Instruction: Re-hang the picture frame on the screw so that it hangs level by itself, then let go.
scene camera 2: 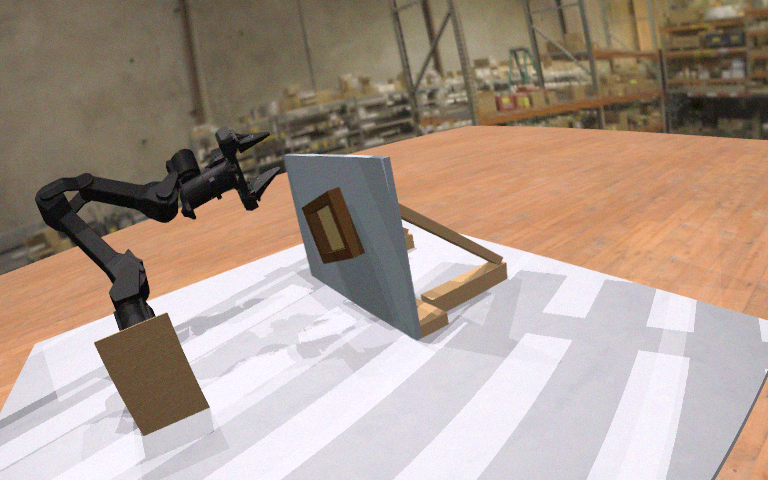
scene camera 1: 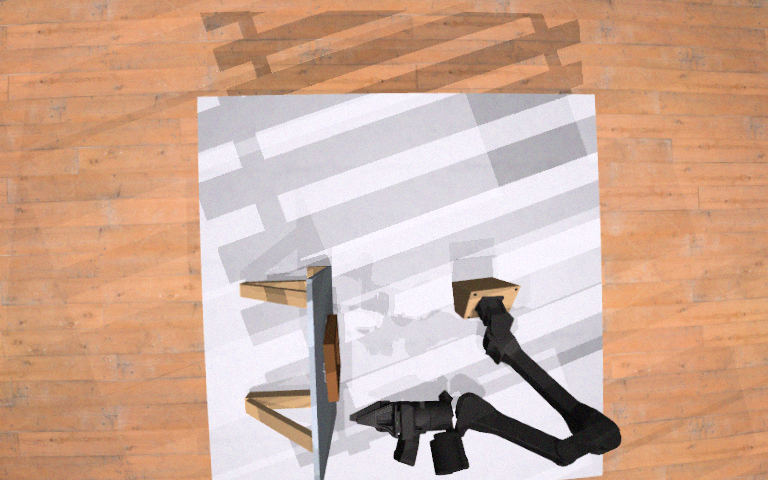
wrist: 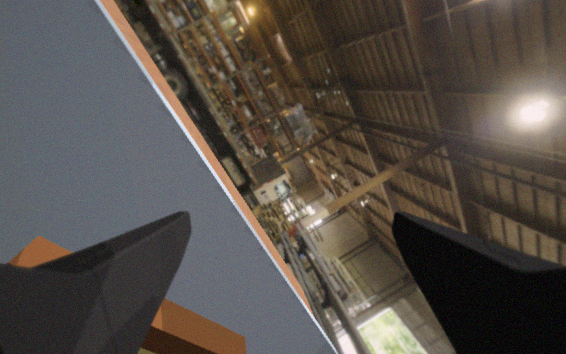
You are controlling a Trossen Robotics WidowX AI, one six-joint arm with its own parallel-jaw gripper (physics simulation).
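Pixels of known places: gripper, between the fingertips: [scene camera 2: 274, 151] [scene camera 1: 352, 419] [wrist: 292, 221]; arm's base, origin of its link: [scene camera 2: 142, 339] [scene camera 1: 488, 303].
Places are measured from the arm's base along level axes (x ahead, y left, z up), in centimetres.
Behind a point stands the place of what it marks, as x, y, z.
The brown picture frame [scene camera 1: 332, 359] {41.1, 11.2, 10.6} [scene camera 2: 350, 226] {42.8, 5.1, 4.8} [wrist: 205, 327] {42.2, 11.3, 10.6} is on the front face of the upright blue-grey board [scene camera 1: 320, 418] {43.3, 23.3, 13.8} [scene camera 2: 370, 192] {44.6, -2.4, 11.5} [wrist: 100, 125] {43.1, 27.0, 13.6}. In scene camera 2 it sits tilted, its top edge sloping against the board's top edge. The screw does not show. My gripper [scene camera 1: 351, 418] {35.7, 19.3, 20.6} [scene camera 2: 274, 151] {35.7, 19.3, 20.6} [wrist: 292, 221] {35.7, 19.3, 20.6} is wide open and empty, in front of the board and near its upper far corner, apart from the frame. In the wrist view the left finger covers part of the frame, and the right finger stands past the board's top edge.
Wooden braces [scene camera 1: 277, 420] {56.7, 31.8, 0.8} [scene camera 2: 467, 286] {60.4, -3.5, -11.4} stand behind the board. The arm's base is fixed to a wooden block [scene camera 1: 465, 297] {6.3, -1.3, -1.1} [scene camera 2: 150, 373] {-0.3, -4.6, -4.1} facing the board. Board and block stand on a white table top [scene camera 1: 396, 138] {25.1, -49.2, -14.4} [scene camera 2: 339, 407] {25.9, -16.7, -14.4}, with wood flooring [scene camera 1: 101, 226] [scene camera 2: 566, 186] around it.
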